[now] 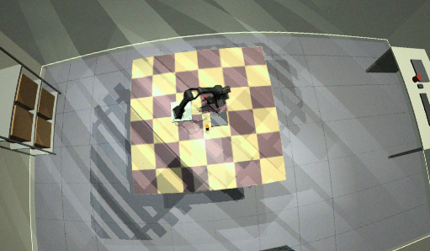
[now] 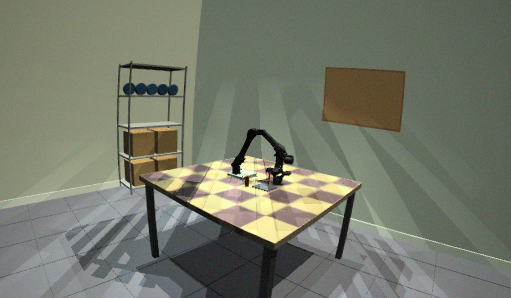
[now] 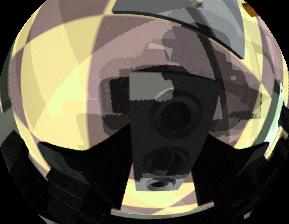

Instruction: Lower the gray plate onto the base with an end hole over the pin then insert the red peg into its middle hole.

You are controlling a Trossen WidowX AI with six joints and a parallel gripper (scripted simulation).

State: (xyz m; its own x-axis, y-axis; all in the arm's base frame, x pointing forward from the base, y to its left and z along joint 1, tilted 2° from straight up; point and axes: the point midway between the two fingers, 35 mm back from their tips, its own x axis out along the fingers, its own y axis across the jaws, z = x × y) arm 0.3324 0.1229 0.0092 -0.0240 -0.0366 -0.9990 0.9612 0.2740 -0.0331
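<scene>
The gray base lies 140 mm to the right of my gripper tip and 10 mm ahead of it. The rest, counted from my gripper tip: red peg: 100 mm behind, 30 mm above, 20 mm to the left; small orange cylinder: 240 mm to the right, 90 mm behind, 30 mm above; gray plate: 30 mm above.
</scene>
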